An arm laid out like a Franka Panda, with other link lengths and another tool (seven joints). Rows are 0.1 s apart.
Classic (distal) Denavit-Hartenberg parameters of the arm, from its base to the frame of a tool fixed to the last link. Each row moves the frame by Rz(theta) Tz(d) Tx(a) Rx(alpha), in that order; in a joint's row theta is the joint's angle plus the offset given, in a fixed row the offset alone. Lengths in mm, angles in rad.
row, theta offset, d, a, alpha
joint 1, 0, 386.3, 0, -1.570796
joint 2, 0, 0, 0, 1.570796
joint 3, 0, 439.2, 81.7, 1.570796
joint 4, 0, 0, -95.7, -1.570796
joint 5, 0, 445.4, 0, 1.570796
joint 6, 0, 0, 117, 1.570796
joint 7, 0.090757, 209.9, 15.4, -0.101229
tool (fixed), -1.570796, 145.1, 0, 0
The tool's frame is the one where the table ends.
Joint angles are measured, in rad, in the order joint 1, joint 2, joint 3, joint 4, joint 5, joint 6, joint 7. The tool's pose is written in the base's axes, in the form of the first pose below.
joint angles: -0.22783, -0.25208, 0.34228, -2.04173, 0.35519, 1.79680, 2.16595
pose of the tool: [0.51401 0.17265 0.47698 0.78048 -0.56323 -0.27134 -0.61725 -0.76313 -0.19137]
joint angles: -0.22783, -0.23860, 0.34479, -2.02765, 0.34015, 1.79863, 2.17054
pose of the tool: [0.52034 0.17019 0.47730 0.78236 -0.56442 -0.26331 -0.61514 -0.76646 -0.18478]
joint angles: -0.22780, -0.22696, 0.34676, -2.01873, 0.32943, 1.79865, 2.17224
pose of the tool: [0.52420 0.16840 0.47580 0.78378 -0.56362 -0.26082 -0.61285 -0.76990 -0.17794]
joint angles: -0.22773, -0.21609, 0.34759, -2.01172, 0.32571, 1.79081, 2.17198
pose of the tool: [0.52465 0.16812 0.47350 0.78337 -0.56037 -0.26891 -0.61135 -0.77274 -0.17066]
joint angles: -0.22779, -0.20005, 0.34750, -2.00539, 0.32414, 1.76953, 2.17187
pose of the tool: [0.52059 0.16789 0.46757 0.77830 -0.55513 -0.29338 -0.61159 -0.77603 -0.15408]
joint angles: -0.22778, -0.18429, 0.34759, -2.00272, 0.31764, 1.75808, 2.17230
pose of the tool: [0.51866 0.16586 0.46030 0.77363 -0.55268 -0.30990 -0.61168 -0.77904 -0.13764]
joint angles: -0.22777, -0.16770, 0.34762, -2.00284, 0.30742, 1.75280, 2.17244
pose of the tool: [0.51794 0.16235 0.45136 0.76929 -0.55169 -0.32223 -0.61131 -0.78220 -0.12024]
